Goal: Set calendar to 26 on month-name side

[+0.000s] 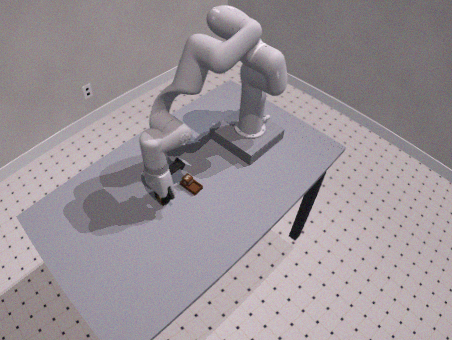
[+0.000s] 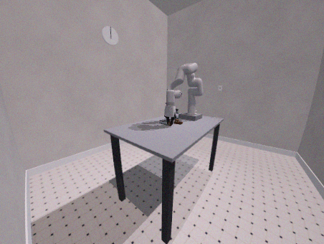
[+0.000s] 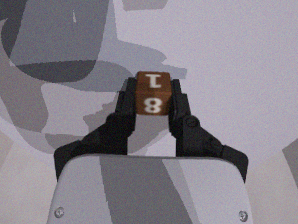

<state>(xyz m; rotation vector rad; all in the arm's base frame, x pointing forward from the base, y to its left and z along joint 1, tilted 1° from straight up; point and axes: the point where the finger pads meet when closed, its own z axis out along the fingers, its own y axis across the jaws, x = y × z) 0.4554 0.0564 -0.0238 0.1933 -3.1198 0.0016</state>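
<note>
My gripper is now 20 mm above the brown cube. From my hand the other things lie so: brown wooden tray: 120 mm behind, 20 mm below, 10 mm to the left.
</note>
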